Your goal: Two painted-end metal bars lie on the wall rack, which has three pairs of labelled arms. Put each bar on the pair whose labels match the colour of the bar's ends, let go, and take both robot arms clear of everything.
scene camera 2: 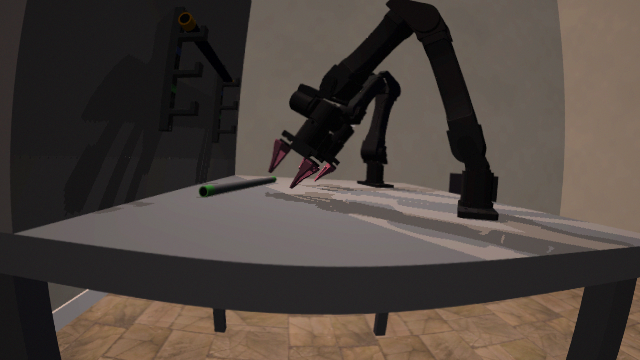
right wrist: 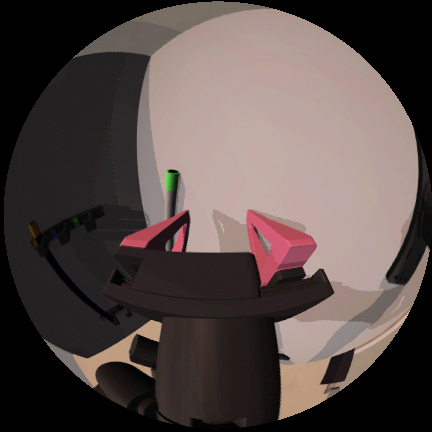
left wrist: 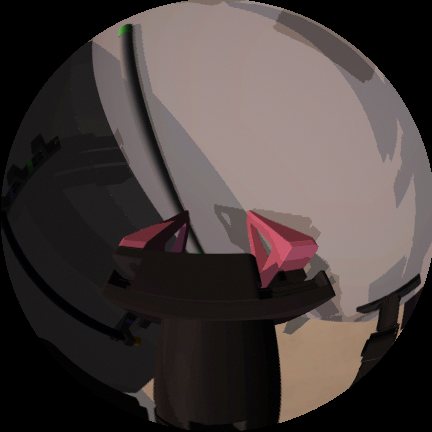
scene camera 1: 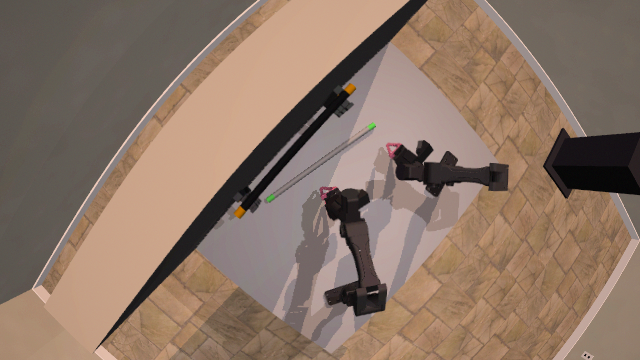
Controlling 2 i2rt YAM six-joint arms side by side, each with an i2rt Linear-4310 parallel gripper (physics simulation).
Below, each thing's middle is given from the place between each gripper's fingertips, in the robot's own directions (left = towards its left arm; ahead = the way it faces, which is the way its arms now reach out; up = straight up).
Now: the green-ended grey bar (left wrist: pixel 132 88) 17 cm ahead of my right hand, 21 cm to the left of it and 2 cm below it. Round my right hand: orange-ended black bar (scene camera 1: pixel 310 131) (28 cm ahead, 26 cm to the left, 29 cm above); then rack upright (scene camera 2: pixel 220 84) (27 cm ahead, 5 cm to the left, 21 cm above).
The green-ended grey bar is 80 mm ahead of my left hand, 90 mm to the right of it and 20 mm below it. From my left hand the other things lie so: orange-ended black bar: 190 mm ahead, 40 mm to the right, 290 mm above; then rack upright: 180 mm ahead, 250 mm to the right, 220 mm above.
